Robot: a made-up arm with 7 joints. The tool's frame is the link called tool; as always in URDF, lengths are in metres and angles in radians. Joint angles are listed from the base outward. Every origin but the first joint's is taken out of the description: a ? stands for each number. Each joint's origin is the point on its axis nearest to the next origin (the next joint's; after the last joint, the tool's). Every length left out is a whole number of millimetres.
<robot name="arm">
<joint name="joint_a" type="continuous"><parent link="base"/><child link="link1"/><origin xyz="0 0.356 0.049" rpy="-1.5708 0 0"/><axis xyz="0 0 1"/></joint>
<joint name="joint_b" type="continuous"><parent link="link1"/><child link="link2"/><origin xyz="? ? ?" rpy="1.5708 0 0"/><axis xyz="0 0 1"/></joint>
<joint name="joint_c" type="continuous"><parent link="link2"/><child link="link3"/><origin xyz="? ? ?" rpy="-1.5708 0 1.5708"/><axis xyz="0 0 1"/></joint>
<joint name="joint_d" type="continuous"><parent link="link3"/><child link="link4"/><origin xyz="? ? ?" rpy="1.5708 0 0"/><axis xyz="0 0 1"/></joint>
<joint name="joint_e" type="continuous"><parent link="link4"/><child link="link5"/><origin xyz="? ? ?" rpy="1.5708 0 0"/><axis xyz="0 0 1"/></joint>
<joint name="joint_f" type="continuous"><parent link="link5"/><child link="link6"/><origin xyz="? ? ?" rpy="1.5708 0 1.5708"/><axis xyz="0 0 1"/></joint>
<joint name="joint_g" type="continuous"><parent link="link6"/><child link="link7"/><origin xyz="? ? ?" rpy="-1.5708 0 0"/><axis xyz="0 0 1"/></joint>
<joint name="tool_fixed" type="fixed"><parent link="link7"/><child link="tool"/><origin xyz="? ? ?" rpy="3.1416 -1.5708 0"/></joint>
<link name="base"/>
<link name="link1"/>
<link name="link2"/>
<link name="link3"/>
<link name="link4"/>
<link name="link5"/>
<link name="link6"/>
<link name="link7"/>
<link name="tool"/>
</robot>
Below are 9 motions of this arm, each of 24 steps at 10 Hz.
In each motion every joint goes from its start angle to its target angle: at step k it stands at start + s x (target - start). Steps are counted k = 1, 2, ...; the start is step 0. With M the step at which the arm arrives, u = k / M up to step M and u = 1 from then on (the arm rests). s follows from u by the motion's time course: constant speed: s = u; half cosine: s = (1 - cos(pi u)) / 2; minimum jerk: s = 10 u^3 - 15 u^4 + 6 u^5.
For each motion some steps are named. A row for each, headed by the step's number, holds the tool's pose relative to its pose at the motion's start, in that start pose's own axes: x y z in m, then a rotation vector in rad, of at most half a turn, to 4 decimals.
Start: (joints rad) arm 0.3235 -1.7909 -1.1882 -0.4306 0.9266 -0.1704 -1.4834
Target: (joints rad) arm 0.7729 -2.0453 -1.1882 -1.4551 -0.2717 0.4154 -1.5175
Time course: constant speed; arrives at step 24
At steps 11, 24:
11: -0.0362 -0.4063 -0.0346 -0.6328 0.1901 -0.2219
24: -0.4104 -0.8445 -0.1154 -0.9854 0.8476 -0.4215

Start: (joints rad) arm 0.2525 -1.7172 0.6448 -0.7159 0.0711 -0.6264 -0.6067
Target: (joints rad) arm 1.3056 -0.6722 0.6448 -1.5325 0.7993 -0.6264 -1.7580
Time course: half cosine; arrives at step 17
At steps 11, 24:
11: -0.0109 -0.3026 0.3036 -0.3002 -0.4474 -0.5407
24: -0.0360 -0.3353 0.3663 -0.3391 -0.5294 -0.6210

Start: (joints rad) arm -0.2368 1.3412 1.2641 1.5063 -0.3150 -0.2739 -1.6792
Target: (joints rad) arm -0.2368 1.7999 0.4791 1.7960 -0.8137 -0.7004 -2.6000
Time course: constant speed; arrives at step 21
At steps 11, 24:
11: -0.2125 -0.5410 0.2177 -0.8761 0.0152 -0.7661
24: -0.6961 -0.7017 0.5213 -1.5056 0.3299 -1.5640

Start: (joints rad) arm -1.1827 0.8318 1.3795 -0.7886 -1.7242 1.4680 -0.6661
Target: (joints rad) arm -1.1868 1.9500 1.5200 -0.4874 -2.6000 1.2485 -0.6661
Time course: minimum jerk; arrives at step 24
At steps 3, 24:
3: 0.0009 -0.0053 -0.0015 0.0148 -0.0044 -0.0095
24: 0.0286 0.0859 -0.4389 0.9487 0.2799 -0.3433

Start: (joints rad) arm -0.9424 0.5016 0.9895 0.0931 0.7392 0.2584 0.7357
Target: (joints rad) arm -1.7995 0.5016 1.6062 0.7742 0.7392 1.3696 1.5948
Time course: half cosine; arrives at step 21
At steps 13, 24:
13: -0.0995 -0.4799 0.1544 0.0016 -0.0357 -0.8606
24: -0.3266 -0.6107 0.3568 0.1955 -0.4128 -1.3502

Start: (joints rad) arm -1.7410 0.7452 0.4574 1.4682 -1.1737 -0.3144 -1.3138
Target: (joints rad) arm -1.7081 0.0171 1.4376 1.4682 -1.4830 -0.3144 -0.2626
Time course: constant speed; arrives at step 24
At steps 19, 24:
19: -0.2074 0.6057 0.4318 1.1279 -0.0978 0.8452
24: -0.3109 0.6377 0.5986 1.4648 -0.0747 1.0495

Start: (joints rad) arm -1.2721 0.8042 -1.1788 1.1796 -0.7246 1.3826 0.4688
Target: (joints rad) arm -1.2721 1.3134 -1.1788 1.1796 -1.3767 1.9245 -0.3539
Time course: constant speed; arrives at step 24
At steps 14, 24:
14: -0.0089 -0.1947 -0.0505 -0.6320 0.2580 -0.1870
24: -0.0365 -0.3054 -0.0390 -1.0380 0.4636 -0.2730

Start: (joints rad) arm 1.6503 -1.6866 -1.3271 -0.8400 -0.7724 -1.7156 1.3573
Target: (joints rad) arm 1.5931 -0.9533 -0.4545 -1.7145 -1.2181 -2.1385 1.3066
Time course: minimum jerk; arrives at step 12
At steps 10, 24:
10: -0.2599 0.3052 -0.6458 -0.2547 1.2125 0.6786
24: -0.2747 0.3183 -0.6555 -0.2625 1.2412 0.7108

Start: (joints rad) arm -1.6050 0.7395 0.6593 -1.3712 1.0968 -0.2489 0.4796
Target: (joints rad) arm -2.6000 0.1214 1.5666 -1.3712 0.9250 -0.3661 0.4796
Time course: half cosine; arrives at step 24
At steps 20, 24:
20: -0.5867 0.8246 0.3173 -0.2980 -1.1843 1.2198
24: -0.6437 0.8410 0.2946 -0.3436 -1.2821 1.2708

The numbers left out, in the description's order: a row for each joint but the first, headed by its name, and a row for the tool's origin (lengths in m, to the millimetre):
joint_b: 0.105 0.488 0
joint_c: -0.004 -0.06 0
joint_d: -0.066 -0.252 0
joint_e: 0.021 -0.256 0
joint_f: -0.025 -0.028 0
joint_g: -0.084 0.603 0
tool: -0.051 0.002 0

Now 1 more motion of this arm.
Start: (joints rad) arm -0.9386 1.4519 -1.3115 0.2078 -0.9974 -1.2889 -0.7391
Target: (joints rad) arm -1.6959 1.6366 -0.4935 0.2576 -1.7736 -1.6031 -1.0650
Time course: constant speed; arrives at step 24
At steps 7, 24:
7: 0.0755 0.2625 0.2921 -0.1008 -0.5348 0.4295
24: -0.5666 0.4049 0.6188 0.1445 -1.9625 1.2377

